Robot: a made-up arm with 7 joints.
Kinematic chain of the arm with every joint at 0, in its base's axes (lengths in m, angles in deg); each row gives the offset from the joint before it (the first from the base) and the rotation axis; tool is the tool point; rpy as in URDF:
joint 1: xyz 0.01 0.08 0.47 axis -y
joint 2: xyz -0.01 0.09 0 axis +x
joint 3: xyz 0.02 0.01 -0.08 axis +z
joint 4: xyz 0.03 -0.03 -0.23 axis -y
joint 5: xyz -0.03 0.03 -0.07 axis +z
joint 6: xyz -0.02 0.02 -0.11 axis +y
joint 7: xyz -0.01 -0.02 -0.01 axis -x
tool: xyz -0.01 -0.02 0.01 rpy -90 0 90
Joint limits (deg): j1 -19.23..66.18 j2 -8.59..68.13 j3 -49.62..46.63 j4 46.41..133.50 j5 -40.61..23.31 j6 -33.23..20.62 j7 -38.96..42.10
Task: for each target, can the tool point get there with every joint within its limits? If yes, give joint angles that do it. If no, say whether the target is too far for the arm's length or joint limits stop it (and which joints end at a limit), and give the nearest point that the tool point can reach.
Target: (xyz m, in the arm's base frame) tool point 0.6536 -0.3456 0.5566
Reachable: no: too far | nearest point 0.4269 -0.0477 0.4411 | short by 0.392 m
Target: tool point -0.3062 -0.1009 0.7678
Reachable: no: joint limits stop it (at a limit: joint 1, joint 2, joint 3, joint 4, joint 5, joint 6, joint 7) | nearest point 0.2212 -0.0292 0.5105 | short by 0.591 m
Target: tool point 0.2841 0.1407 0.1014
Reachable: yes | joints 9.57 3.16 -10.49 80.42 4.18 -16.74 -13.81
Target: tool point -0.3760 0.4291 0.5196
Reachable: no: joint limits stop it (at a limit: joint 1, joint 2, joint 3, joint 4, joint 5, joint 6, joint 7) | nearest point -0.0045 0.4528 0.6267 | short by 0.387 m
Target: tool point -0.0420 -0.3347 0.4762
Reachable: no: joint limits stop it (at a limit: joint 1, joint 2, joint 3, joint 4, joint 5, joint 7) | nearest point 0.0644 -0.0329 0.2573 | short by 0.388 m
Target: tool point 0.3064 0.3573 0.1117
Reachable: yes | joints 18.90 25.14 -0.34 55.91 3.08 -15.29 -25.94
